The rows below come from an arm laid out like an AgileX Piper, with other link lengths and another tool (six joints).
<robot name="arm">
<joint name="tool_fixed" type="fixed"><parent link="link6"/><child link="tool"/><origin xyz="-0.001 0.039 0.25" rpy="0 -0.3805 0.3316"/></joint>
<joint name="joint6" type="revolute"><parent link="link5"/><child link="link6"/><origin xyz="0 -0.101 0" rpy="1.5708 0 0"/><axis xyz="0 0 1"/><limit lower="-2.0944" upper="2.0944"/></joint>
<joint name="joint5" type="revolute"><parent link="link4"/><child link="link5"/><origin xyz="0 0 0" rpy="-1.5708 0 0"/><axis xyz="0 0 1"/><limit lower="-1.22" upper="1.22"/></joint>
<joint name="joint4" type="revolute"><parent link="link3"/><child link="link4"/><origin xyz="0.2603 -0.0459 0" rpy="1.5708 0 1.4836"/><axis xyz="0 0 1"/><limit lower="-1.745" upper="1.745"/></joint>
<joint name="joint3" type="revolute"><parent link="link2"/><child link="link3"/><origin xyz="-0.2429 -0.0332 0"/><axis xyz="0 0 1"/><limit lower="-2.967" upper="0"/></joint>
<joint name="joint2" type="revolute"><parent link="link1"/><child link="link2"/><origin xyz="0 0 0" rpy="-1.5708 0 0"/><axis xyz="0 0 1"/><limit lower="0" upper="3.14"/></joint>
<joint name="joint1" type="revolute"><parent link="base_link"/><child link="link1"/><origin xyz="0 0 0.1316"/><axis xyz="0 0 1"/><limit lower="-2.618" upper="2.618"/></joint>
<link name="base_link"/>
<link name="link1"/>
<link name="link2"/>
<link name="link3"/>
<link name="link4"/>
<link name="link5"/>
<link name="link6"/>
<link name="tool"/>
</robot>
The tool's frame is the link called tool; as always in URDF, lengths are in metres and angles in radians.
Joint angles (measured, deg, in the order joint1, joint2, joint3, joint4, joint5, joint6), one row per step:
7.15, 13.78, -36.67, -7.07, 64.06, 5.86
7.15, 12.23, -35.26, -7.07, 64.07, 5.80
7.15, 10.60, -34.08, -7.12, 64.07, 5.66
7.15, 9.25, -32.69, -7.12, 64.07, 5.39
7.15, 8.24, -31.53, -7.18, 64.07, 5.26
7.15, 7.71, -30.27, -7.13, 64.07, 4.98
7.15, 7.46, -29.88, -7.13, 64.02, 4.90
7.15, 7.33, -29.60, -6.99, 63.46, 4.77
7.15, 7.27, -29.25, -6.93, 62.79, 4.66
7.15, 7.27, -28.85, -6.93, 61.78, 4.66
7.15, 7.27, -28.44, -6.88, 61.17, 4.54
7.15, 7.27, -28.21, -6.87, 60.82, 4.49
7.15, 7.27, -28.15, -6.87, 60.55, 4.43
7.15, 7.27, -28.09, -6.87, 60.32, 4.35
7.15, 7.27, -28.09, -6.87, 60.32, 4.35
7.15, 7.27, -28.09, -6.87, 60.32, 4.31
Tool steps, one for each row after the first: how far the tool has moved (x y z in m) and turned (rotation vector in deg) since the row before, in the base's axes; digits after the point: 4 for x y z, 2 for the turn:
-0.0022, -0.0003, -0.0050, -0.03, -0.13, 0.03
-0.0018, -0.0005, -0.0027, -0.10, -0.45, 0.06
-0.0019, -0.0002, -0.0060, -0.23, 0.04, 0.16
-0.0014, -0.0005, -0.0055, -0.18, 0.14, 0.05
-0.0015, 0.0001, -0.0088, -0.27, 0.73, 0.19
-0.0003, 0.0000, -0.0021, -0.08, 0.09, 0.05
0.0015, 0.0012, 0.0008, 0.04, -0.39, 0.20
0.0019, 0.0008, 0.0004, -0.03, -0.37, 0.16
0.0030, 0.0007, 0.0015, 0.02, -0.60, 0.11
0.0015, 0.0007, -0.0007, -0.06, -0.19, 0.16
0.0009, 0.0003, -0.0003, -0.04, -0.12, 0.07
0.0008, 0.0002, 0.0008, -0.04, -0.21, 0.06
0.0007, 0.0002, 0.0006, -0.06, -0.17, 0.07
0.0000, 0.0000, 0.0000, 0.00, 0.00, 0.00
0.0000, 0.0000, 0.0000, -0.03, 0.00, 0.02

